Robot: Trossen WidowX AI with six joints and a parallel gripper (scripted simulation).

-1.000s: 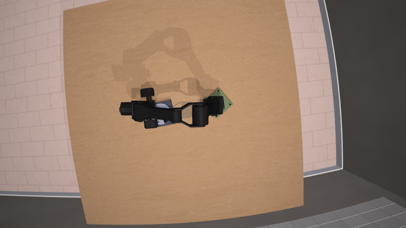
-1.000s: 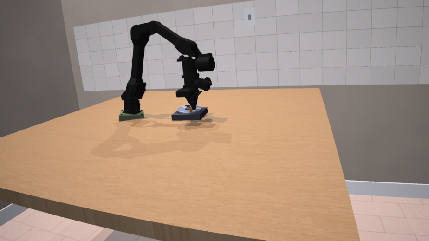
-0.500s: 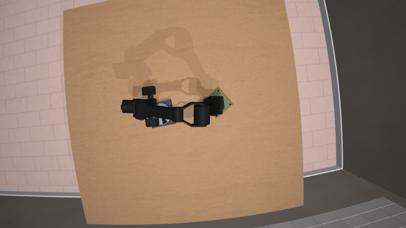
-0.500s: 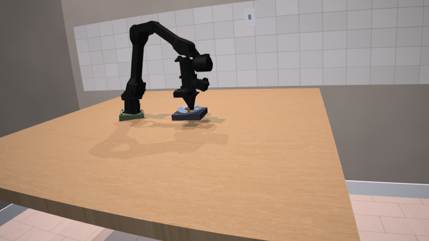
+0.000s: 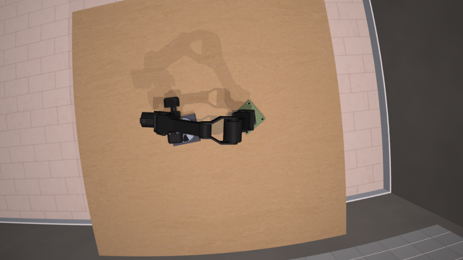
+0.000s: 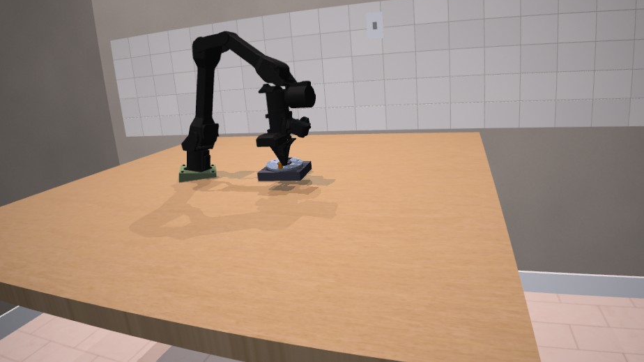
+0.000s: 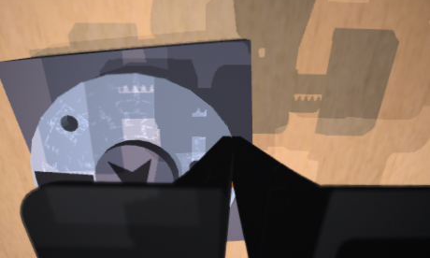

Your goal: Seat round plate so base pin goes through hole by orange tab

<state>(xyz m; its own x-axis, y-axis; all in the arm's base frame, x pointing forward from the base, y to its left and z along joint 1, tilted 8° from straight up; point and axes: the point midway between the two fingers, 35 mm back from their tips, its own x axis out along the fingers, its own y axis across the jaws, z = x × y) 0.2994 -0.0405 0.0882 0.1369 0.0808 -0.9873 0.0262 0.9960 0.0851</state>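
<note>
My hand is 20 mm past the round plate, 50 mm to the right of it and 40 mm above it. The rest, counted from my hand: dark square base 20 mm behind, 50 mm to the left, 60 mm below; then raised centre hub 20 mm behind, 50 mm to the left, 40 mm below.
</note>
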